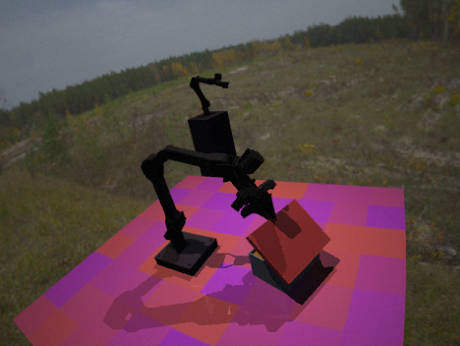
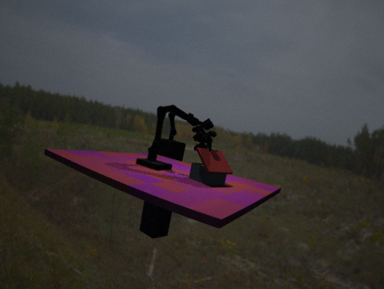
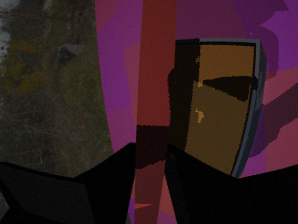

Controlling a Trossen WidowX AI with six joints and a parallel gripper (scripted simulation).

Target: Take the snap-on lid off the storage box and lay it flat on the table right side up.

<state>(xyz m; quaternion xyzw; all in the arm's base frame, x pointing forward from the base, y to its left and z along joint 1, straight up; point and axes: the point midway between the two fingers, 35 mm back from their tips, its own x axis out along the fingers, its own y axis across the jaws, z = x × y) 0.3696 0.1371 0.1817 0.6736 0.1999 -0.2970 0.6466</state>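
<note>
The red lid lies 7 cm ahead of my gripper tip, 1 cm to the right of it and 5 cm below it. Also, from my gripper tip: dark grey storage box: 3 cm ahead, 15 cm below.
</note>
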